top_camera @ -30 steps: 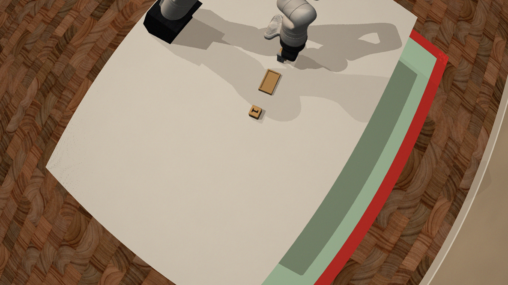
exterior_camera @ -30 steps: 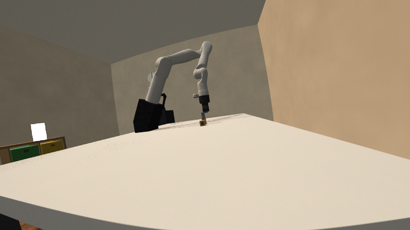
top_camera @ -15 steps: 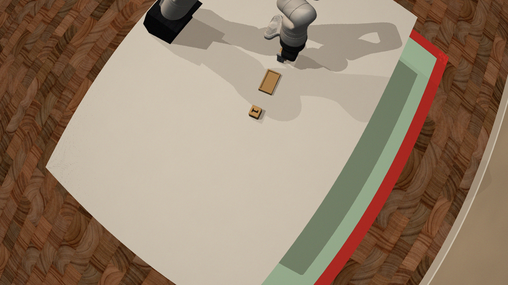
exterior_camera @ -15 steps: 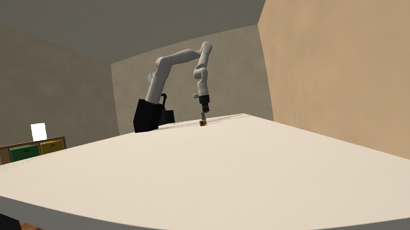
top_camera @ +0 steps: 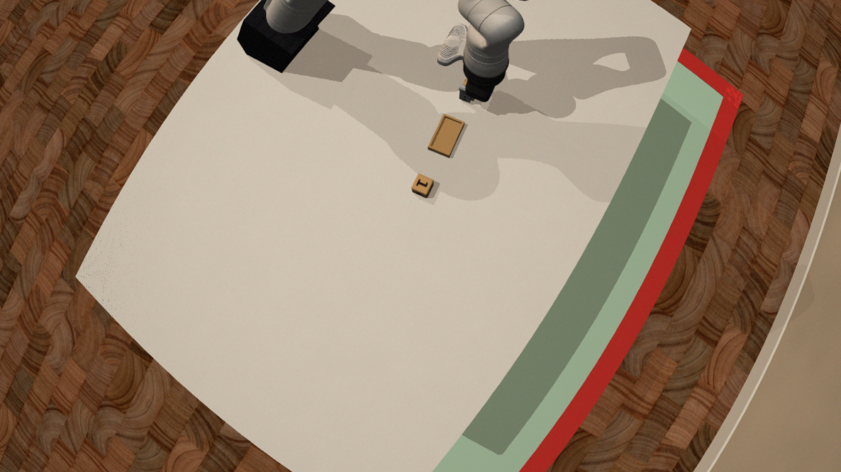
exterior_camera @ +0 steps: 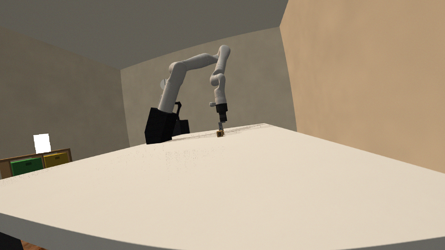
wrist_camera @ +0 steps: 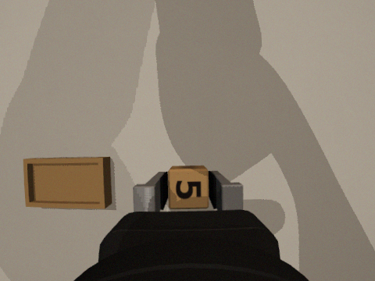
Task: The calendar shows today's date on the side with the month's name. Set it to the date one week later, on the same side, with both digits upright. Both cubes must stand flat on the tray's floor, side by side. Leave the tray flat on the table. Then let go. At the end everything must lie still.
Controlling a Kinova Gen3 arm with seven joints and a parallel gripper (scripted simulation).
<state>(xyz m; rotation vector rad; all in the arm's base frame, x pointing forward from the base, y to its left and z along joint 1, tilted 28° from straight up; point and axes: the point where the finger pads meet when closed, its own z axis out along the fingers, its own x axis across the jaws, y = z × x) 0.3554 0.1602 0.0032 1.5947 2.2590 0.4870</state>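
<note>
Now: the wooden tray 10 cm to the right of my hand, 3 cm ahead of it and 2 cm below it.
</note>
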